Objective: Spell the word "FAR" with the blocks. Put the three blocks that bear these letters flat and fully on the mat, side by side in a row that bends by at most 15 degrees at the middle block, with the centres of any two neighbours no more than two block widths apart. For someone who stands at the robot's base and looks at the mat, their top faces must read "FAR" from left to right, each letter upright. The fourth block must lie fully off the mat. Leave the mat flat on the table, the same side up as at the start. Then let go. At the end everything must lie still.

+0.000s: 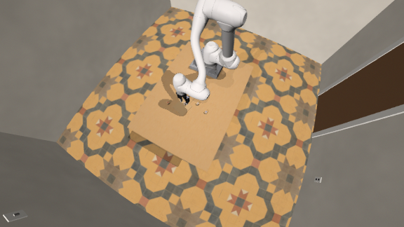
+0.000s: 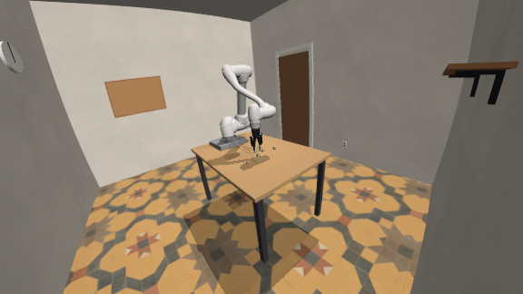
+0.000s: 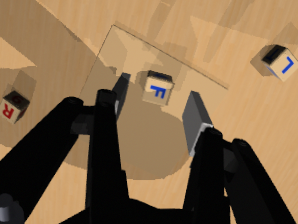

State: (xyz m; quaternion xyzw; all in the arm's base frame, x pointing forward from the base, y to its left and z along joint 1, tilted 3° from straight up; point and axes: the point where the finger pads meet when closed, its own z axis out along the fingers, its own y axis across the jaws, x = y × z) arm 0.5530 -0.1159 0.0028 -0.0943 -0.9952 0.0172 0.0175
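My gripper is now 40 mm short of the tan mat, 20 mm to the left of it and 70 mm above it. From my hand the other things lie so: R block 40 mm ahead, 170 mm to the right, 60 mm below.
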